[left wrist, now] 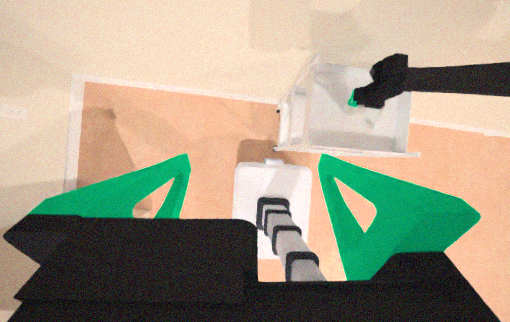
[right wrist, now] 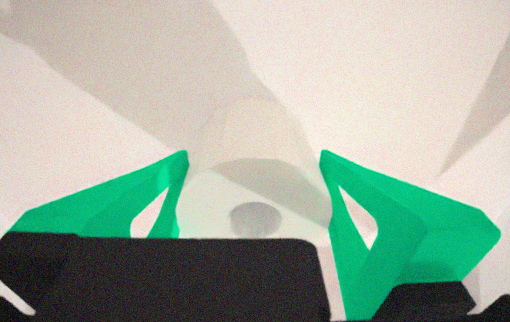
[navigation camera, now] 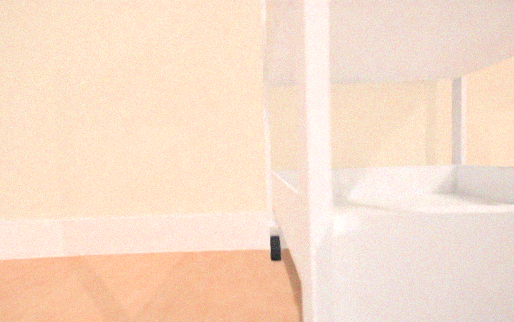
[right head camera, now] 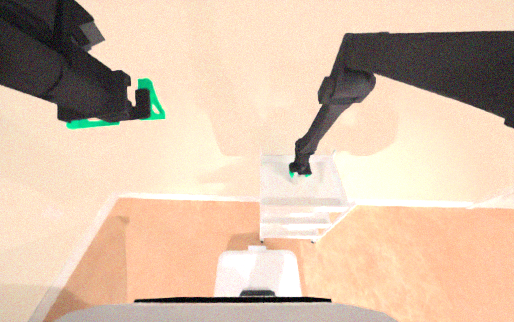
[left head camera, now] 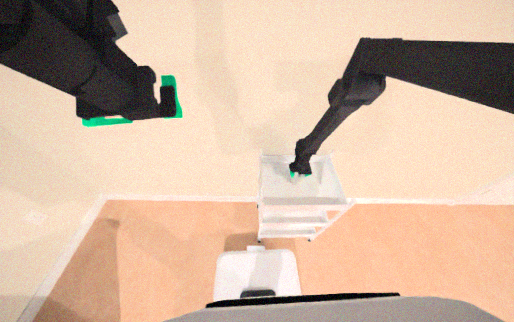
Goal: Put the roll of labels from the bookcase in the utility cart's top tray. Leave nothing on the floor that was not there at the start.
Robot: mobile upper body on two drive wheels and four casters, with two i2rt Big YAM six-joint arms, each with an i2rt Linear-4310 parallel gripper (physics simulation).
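Places are measured from the left arm's base along level axes (x right, y back, z down), in metres.
Pixels of known places: left gripper, fingertip midpoint: [left wrist: 254,161] [right head camera: 141,118] [left head camera: 157,116]; right gripper, fingertip midpoint: [left wrist: 356,103] [right wrist: 253,160] [right head camera: 297,176] [left head camera: 297,176].
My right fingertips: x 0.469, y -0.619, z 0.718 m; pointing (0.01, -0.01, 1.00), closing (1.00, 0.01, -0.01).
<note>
Ahead of a thing's pixels: the offset from my right fingertips to its top centre. "spot": to the spot under its first point.
The white utility cart [left head camera: 305,201] [right head camera: 307,202] [navigation camera: 317,125] stands against the wall ahead, its top tray [left wrist: 401,131] [right wrist: 390,75] uppermost. My right gripper [left head camera: 300,175] [right head camera: 300,175] [right wrist: 253,160] reaches down over the tray and is shut on the pale roll of labels @[spot: dx -0.019, dy -0.001, dz -0.030 m] [right wrist: 210,200]. The roll's round end with its grey hole faces the right wrist camera. Whether the roll touches the tray floor is unclear. My left gripper [left head camera: 139,107] [right head camera: 117,107] [left wrist: 254,161] is open and empty, high up at the left, away from the cart. The bookcase does not show.
The robot's white base [left head camera: 230,280] [right head camera: 230,280] [left wrist: 246,182] is close in front of the cart. The cart has lower shelves and corner posts; one black caster @[spot: dx -0.205, dy -0.100, dz +0.657 m] [navigation camera: 275,248] shows. A cream wall [navigation camera: 130,110] with a white skirting board [navigation camera: 130,232] runs behind it.
</note>
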